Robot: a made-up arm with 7 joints.
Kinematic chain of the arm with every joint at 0, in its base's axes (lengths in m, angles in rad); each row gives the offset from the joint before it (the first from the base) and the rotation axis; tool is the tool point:
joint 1: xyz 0 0 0.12 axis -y
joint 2: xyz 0.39 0 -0.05 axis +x
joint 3: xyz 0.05 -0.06 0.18 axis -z
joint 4: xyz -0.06 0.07 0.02 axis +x
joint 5: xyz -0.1 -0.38 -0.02 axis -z
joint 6: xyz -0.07 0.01 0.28 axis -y
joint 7: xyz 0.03 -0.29 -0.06 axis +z
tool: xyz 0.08 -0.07 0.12
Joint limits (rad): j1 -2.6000..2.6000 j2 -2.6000..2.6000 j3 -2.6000..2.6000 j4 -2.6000..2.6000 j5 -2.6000..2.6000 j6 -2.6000..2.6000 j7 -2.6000..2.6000
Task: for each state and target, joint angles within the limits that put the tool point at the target. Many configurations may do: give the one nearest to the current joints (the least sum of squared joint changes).
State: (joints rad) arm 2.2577 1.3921 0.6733 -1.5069 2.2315 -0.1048 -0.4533
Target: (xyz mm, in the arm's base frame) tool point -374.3 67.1 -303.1
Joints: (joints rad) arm 2.6000 0.8291 0.3307 -1.7237 2.0485 -0.0828 -0.4694
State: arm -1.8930 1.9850 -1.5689 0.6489 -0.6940 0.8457 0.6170
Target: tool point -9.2 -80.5 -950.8
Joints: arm -1.5775 1.9585 -1.7446 0.7787 -0.7455 0.8147 0.5931
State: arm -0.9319 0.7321 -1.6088 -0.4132 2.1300 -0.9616 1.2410
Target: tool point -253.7 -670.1 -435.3
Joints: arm -1.4960 1.1977 -1.4744 -0.4818 1.9934 -0.8617 1.1270
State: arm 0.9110 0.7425 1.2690 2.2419 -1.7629 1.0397 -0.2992
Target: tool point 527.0 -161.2 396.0
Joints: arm 1.2082 0.4080 1.2335 2.1376 -1.9670 1.0019 -0.3476
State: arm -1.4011 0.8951 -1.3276 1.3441 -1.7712 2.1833 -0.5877
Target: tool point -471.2 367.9 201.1
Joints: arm -2.2506 0.6550 -1.5639 2.1444 -1.1603 2.2450 -0.5260
